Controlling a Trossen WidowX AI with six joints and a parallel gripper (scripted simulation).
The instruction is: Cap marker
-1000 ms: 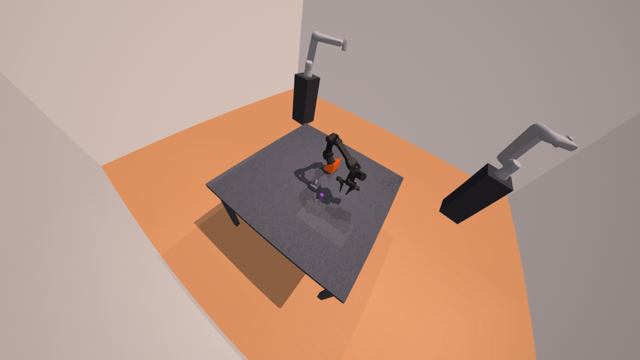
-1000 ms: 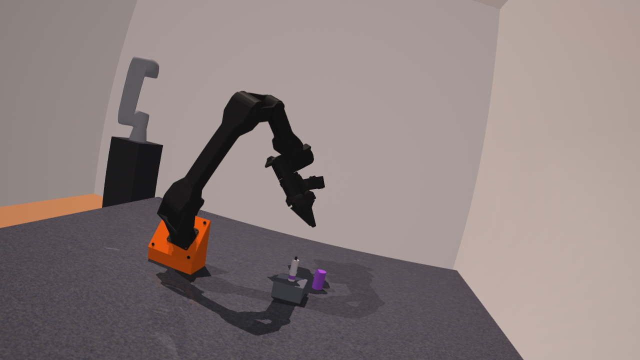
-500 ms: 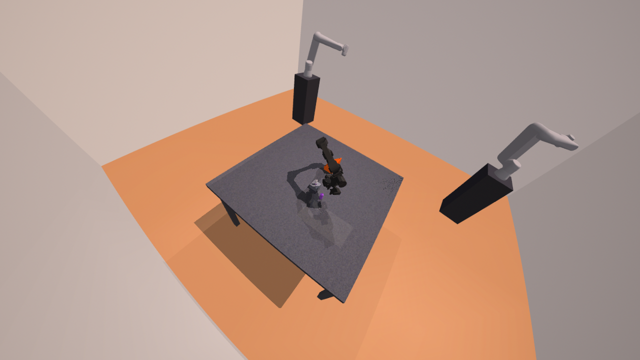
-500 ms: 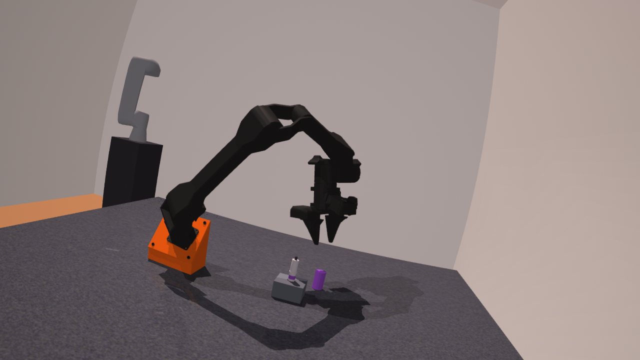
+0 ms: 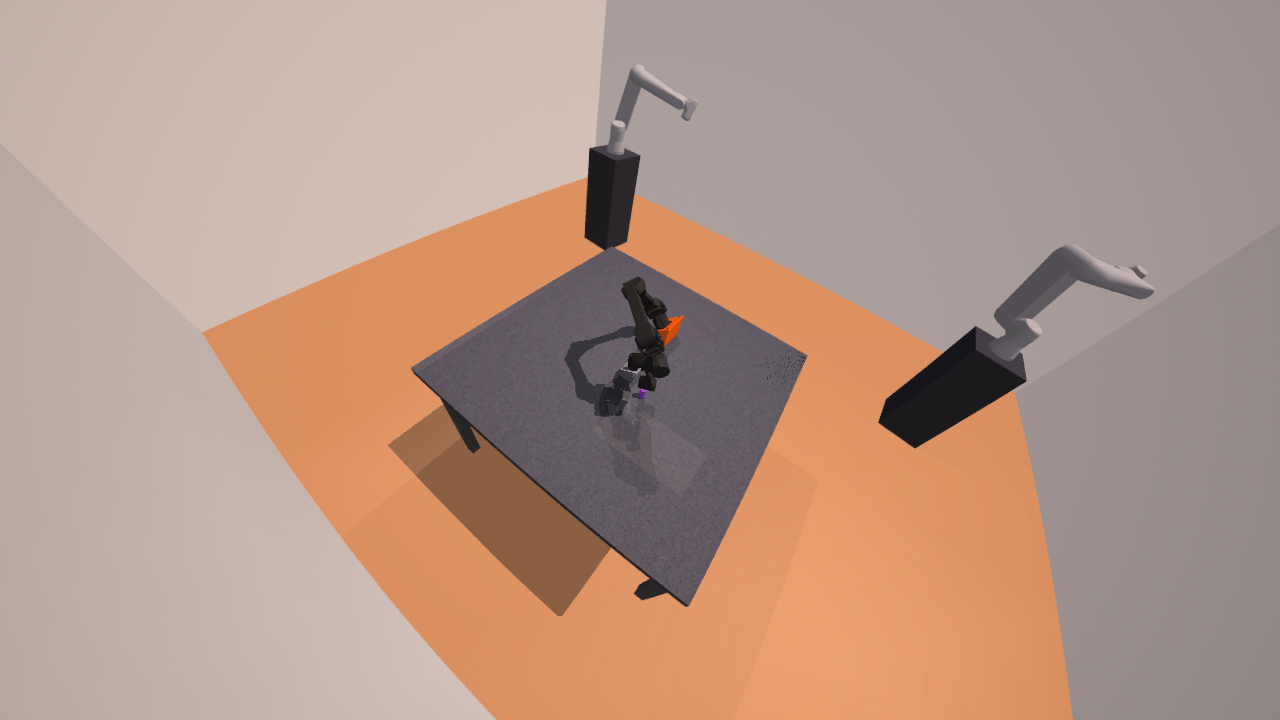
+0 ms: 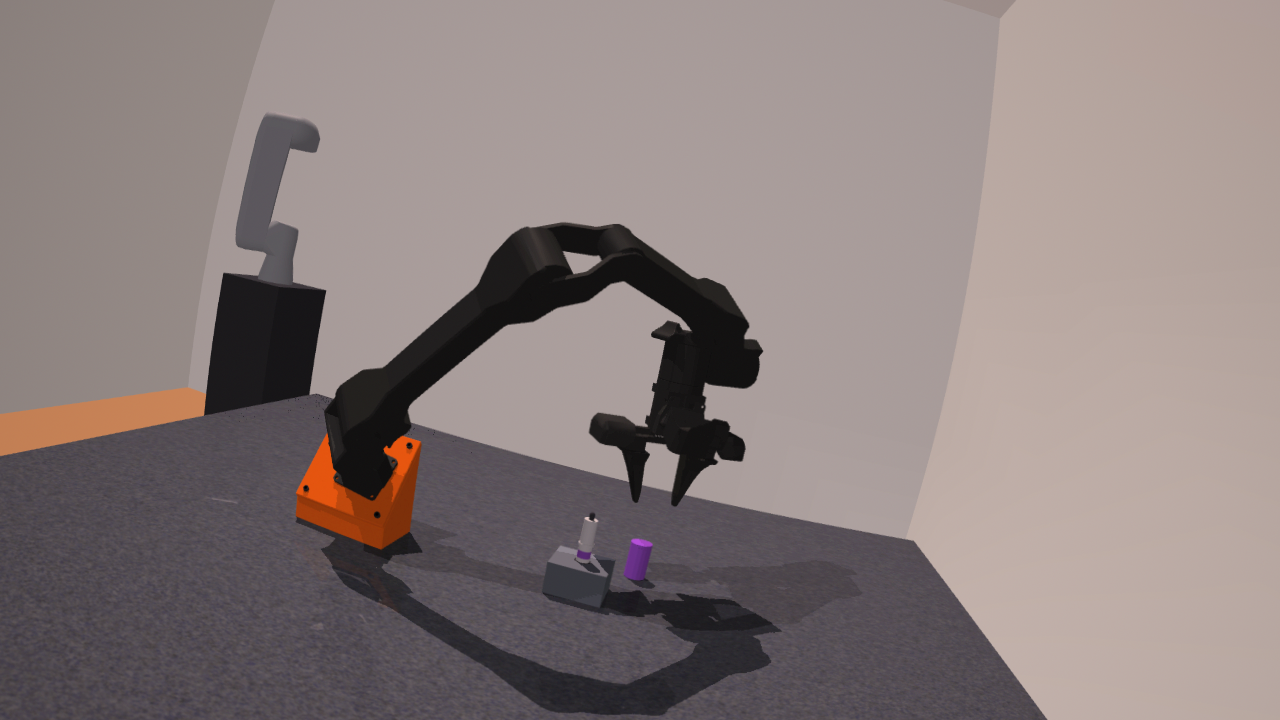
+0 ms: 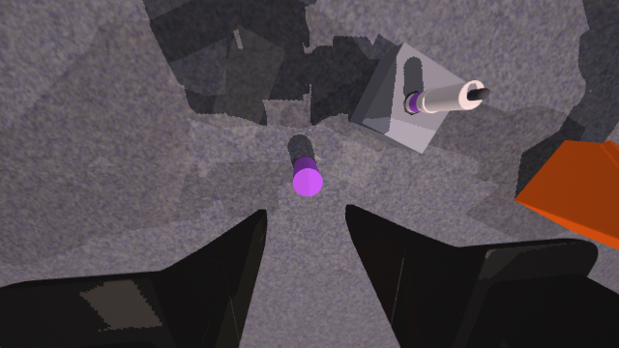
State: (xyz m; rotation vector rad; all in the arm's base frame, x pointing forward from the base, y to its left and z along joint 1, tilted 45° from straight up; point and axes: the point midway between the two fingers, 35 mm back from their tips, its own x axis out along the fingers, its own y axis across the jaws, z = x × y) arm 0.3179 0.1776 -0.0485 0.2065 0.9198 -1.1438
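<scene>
Right now my gripper tip is 80 mm above the purple cap. Also, from my gripper tip: grey holder block (50 mm behind, 110 mm to the right, 80 mm below).
</scene>
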